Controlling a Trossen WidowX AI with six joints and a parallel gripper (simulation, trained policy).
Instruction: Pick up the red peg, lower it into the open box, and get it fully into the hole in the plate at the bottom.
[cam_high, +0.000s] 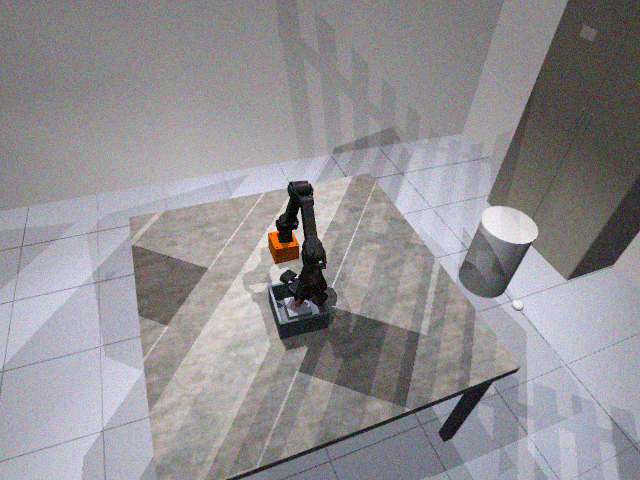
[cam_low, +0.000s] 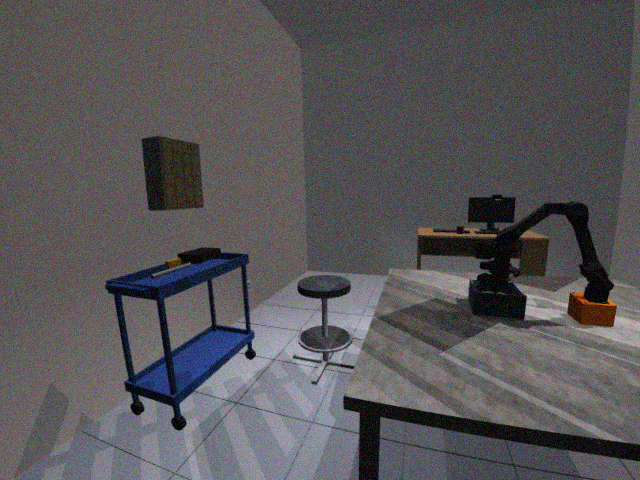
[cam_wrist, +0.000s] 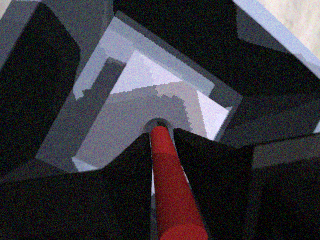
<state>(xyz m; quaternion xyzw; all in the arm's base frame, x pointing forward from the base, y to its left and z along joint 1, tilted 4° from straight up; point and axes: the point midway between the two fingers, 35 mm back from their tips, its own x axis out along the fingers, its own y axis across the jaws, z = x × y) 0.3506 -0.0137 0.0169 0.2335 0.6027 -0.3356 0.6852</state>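
Right now my gripper tip is 10 mm to the right of the red peg and 20 mm below it. Round my gripper tip: pale plate (30 mm below); then dark grey box (50 mm below).
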